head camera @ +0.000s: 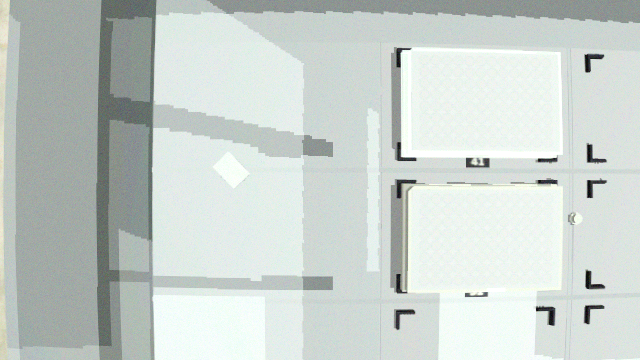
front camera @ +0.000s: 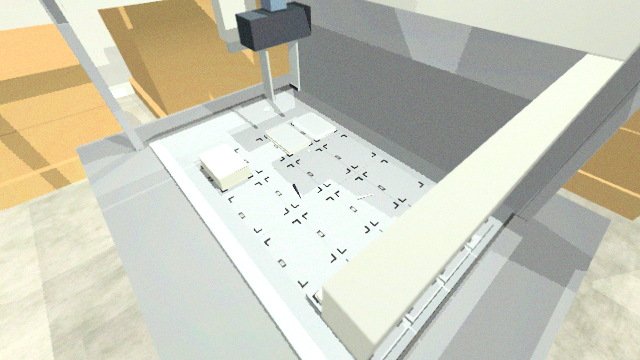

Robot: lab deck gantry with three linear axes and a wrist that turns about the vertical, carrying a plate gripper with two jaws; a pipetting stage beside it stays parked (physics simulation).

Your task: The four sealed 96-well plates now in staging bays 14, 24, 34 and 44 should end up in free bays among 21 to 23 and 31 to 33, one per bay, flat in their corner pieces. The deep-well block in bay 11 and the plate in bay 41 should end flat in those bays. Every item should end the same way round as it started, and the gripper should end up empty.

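Places are measured from the robot's base along level axes (x left, y back, z up), in centimetres.
Pixels of known places: gripper, fingertip midpoint: [front camera: 283, 93]; robot's base, origin of the base link: [front camera: 201, 166].
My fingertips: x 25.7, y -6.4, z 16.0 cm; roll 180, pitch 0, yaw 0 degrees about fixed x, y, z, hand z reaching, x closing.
Observation:
Ahead of a thing's pixels: the offset from my fingertips to its top centre.
My gripper [front camera: 283, 94] hangs high over the far left end of the deck, with its jaws apart and no item between them. It does not show in the head view. A cream sealed plate {dy +0.0, dx +0.0, dz -14.6 cm} [front camera: 288, 138] [head camera: 485, 237] lies in bay 31 and looks flat, with dark corner pieces around it. Beside it, the white plate {dy +0.0, dx +10.7, dz -14.6 cm} [front camera: 314, 126] [head camera: 482, 102] lies in bay 41 and looks flat. The tall cream deep-well block {dy +0.0, dx -21.4, dz -11.8 cm} [front camera: 224, 165] sits upright in bay 11. The staging bays are mostly hidden behind the pale beam in the front view, so the plates there cannot be made out.
The pale beam [front camera: 465, 200] crosses above the right end of the deck. A dark thin item {dy -19.3, dx -11.4, dz -15.3 cm} [front camera: 297, 190] and a white thin strip {dy -32.1, dx +0.8, dz -15.3 cm} [front camera: 365, 196] show mid-deck. A small white round piece {dy -8.5, dx +1.4, dz -15.6 cm} [head camera: 575, 218] is right of bay 31. A pale diamond {dy +20.2, dx +5.4, dz -15.9 cm} [head camera: 231, 170] shows left of the bays.

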